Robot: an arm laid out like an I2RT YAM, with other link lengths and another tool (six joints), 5 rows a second.
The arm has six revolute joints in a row. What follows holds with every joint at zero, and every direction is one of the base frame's.
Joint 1 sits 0.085 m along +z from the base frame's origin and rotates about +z.
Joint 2 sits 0.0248 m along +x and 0.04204 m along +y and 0.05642 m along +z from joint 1 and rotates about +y.
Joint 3 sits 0.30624 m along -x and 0.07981 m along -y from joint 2 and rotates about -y.
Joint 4 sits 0.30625 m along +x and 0.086 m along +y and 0.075 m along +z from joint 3 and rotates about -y.
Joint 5 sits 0.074 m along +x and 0.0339 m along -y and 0.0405 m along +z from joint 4 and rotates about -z.
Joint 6 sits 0.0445 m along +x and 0.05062 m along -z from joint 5 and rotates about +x.
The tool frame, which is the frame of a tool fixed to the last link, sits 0.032 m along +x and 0.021 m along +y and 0.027 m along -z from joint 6; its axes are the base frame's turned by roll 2.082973, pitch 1.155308 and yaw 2.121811 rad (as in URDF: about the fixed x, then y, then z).
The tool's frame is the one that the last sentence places.
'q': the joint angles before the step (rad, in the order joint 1, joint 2, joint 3, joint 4, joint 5, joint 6). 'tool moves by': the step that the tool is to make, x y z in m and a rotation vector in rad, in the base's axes. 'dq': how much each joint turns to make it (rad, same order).
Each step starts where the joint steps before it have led.
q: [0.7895, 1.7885, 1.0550, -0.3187, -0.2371, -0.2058]
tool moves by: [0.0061, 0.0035, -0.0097, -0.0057, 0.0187, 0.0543]
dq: [-0.0073, 0.0501, 0.0305, -0.0107, -0.0378, -0.0511]
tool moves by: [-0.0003, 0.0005, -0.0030, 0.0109, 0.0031, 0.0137]
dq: [-0.0006, 0.0056, -0.0053, 0.0141, -0.0155, -0.0083]
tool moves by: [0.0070, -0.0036, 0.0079, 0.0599, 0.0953, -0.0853]
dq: [-0.0372, -0.0048, 0.0073, -0.0077, -0.0733, 0.0994]
